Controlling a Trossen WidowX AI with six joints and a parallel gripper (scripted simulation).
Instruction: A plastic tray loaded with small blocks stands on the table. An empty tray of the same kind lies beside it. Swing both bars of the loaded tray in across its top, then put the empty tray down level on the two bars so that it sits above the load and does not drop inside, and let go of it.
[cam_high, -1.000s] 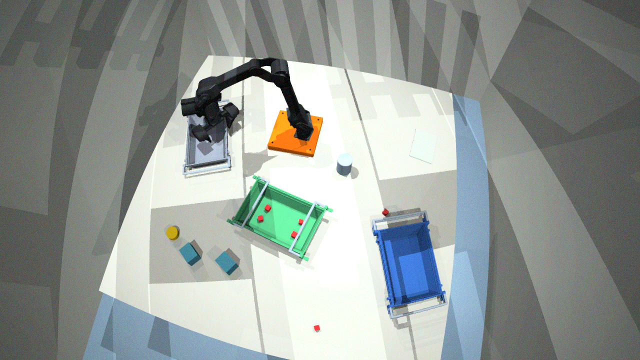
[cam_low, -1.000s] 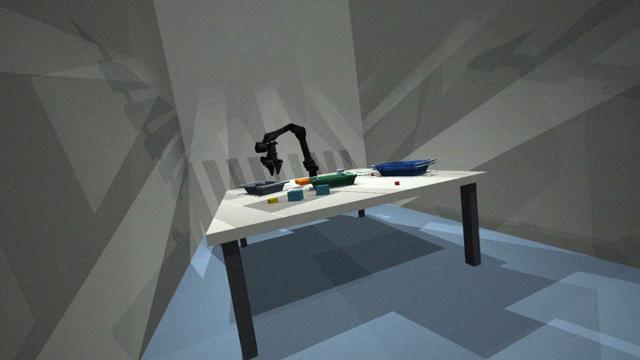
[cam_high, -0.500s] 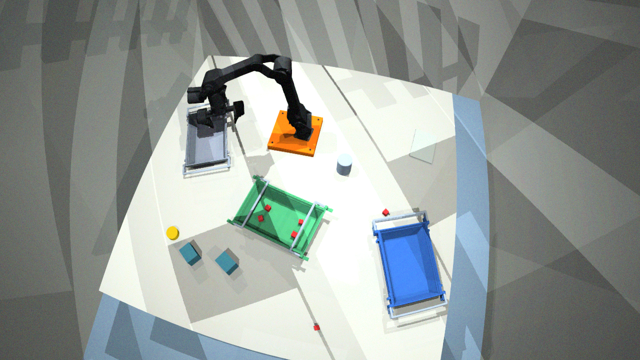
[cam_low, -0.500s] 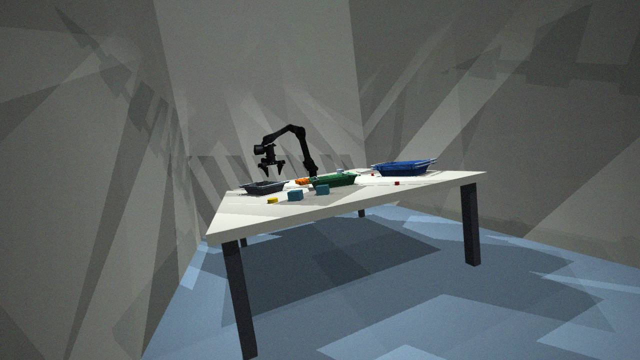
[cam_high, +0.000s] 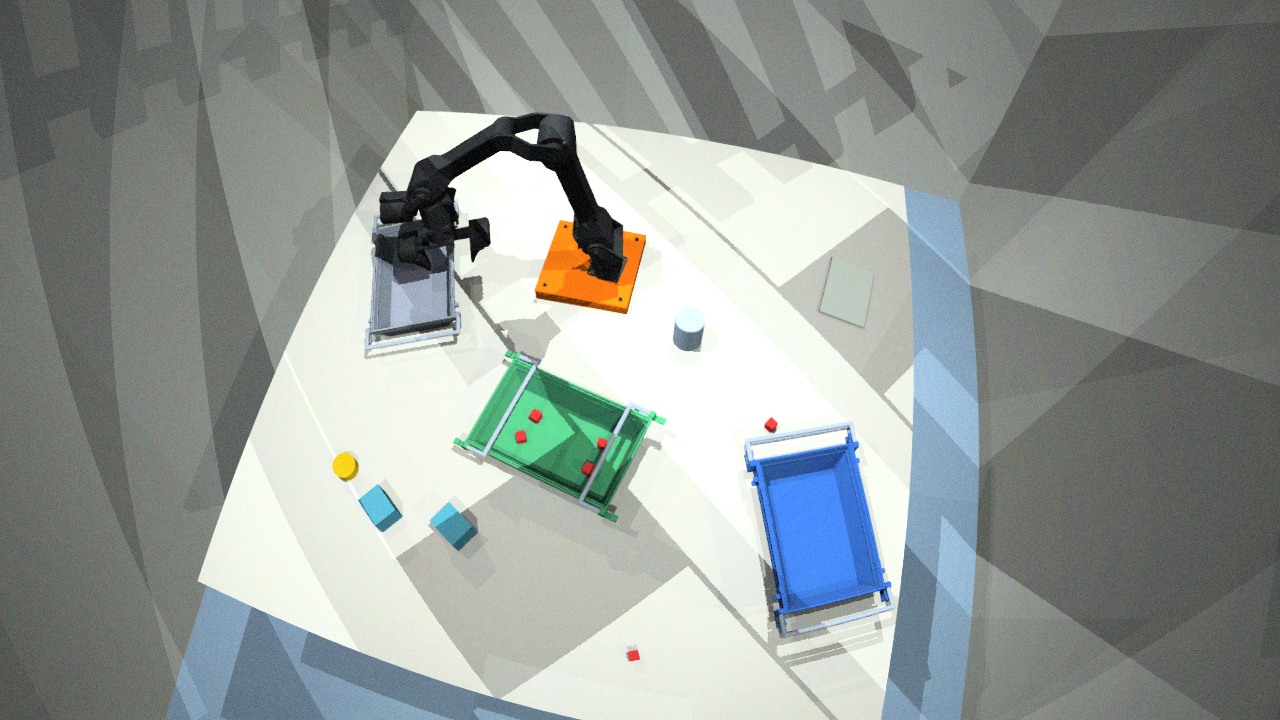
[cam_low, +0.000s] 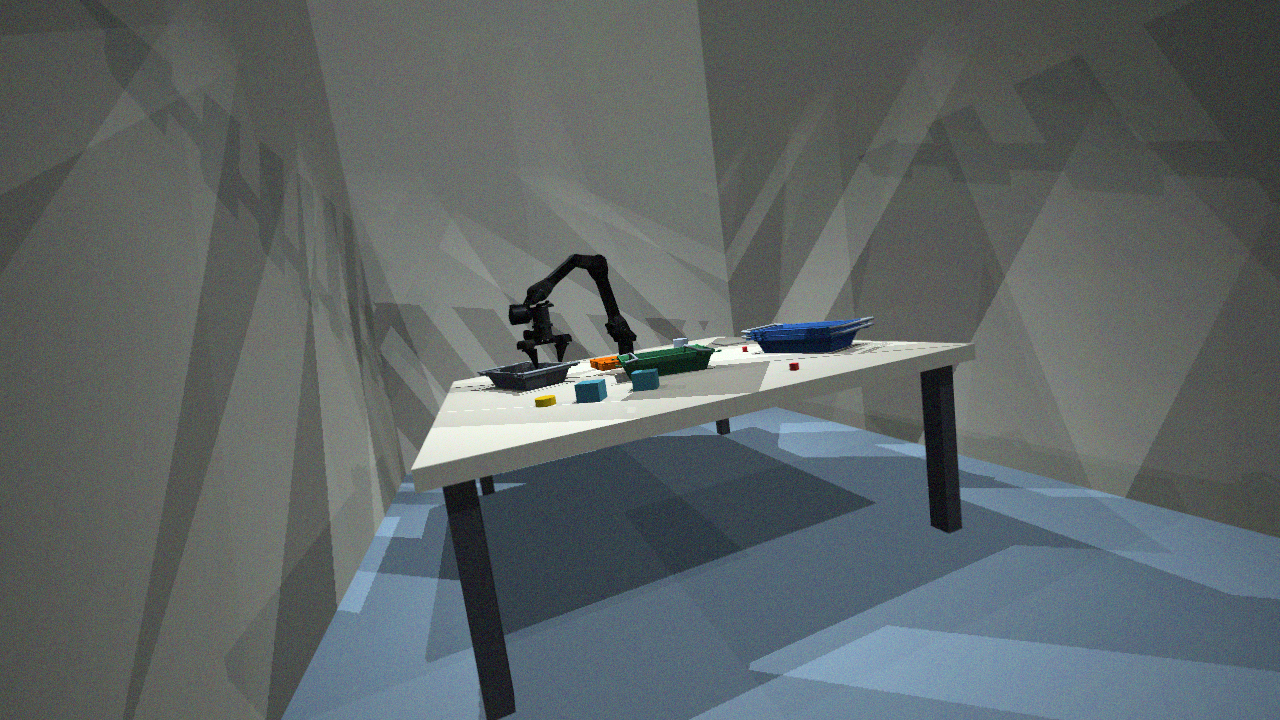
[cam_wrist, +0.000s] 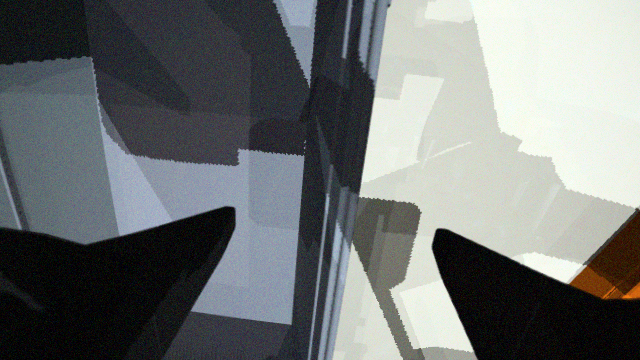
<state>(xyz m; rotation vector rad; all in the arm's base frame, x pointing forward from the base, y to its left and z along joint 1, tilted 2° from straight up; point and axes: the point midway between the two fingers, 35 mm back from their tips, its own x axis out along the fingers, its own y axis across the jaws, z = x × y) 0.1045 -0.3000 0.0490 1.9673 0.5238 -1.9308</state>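
Now: the grey tray 7 cm to the right of my gripper tip and 4 cm ahead of it. The rest, counted from my gripper tip: white sheet 78 cm to the left, 23 cm behind, 5 cm below; then pale cylinder 49 cm to the left, 1 cm below, 1 cm behind; then yellow disc 46 cm ahead, 4 cm below, 3 cm to the right.
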